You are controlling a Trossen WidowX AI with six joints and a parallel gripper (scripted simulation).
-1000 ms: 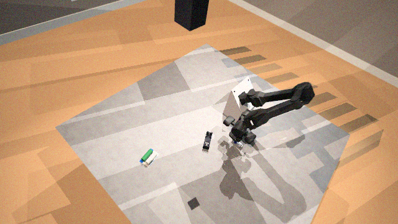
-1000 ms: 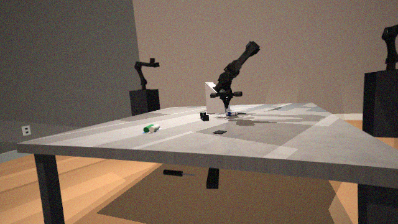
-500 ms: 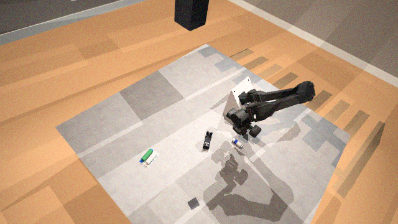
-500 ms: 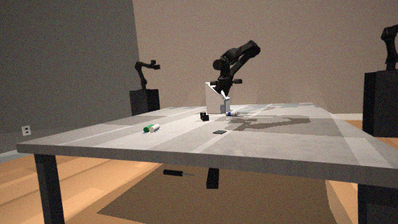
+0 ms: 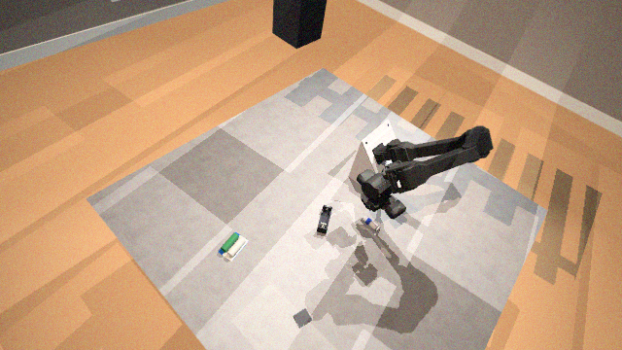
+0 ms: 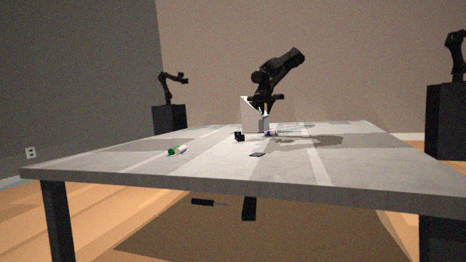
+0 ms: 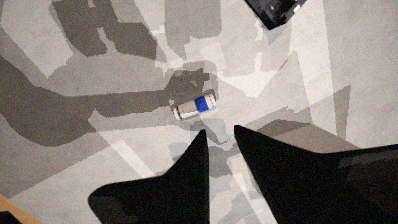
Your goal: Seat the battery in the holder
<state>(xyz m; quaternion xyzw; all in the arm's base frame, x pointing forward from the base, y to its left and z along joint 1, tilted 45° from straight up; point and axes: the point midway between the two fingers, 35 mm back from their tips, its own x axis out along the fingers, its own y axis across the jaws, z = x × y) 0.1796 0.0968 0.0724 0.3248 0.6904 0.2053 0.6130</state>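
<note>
Right now the battery is 10 cm below my gripper tip and 2 cm to the left of it.
</note>
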